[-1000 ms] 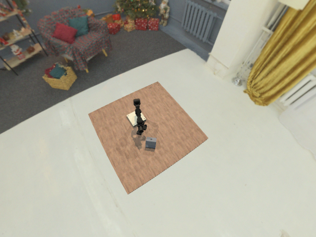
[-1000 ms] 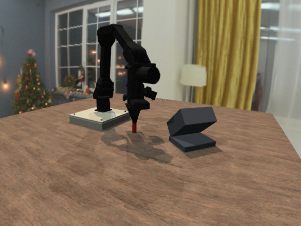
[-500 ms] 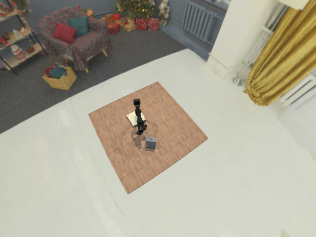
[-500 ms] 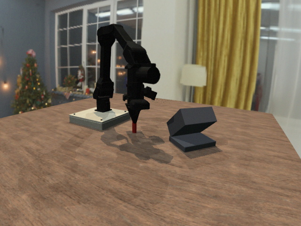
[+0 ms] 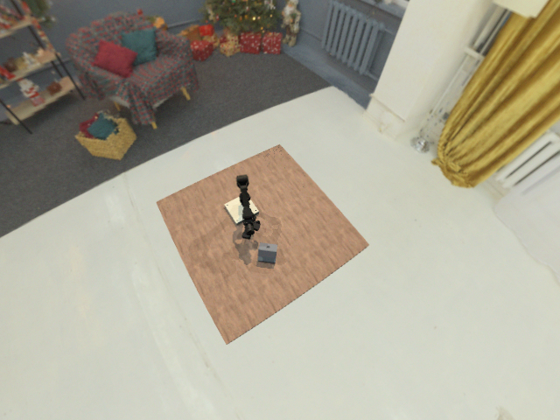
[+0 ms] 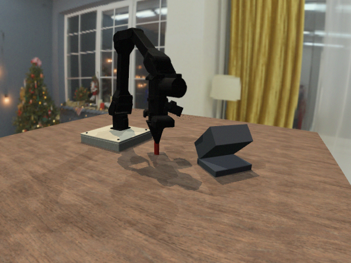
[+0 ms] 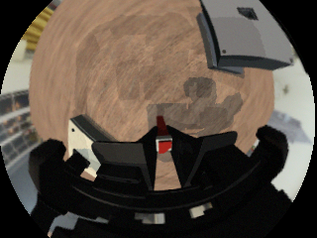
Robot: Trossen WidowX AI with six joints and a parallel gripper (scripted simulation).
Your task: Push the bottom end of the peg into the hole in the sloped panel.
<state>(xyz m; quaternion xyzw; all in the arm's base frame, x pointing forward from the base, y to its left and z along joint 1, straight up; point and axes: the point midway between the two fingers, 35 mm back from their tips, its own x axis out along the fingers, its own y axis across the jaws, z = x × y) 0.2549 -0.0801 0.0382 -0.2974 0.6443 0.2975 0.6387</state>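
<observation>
The red peg lies 20 mm above my gripper tip. Also, from my gripper tip: panel foot (220 mm ahead, 30 mm to the left, 30 mm below); dark grey sloped panel (210 mm ahead, 50 mm to the left, 30 mm above).
</observation>
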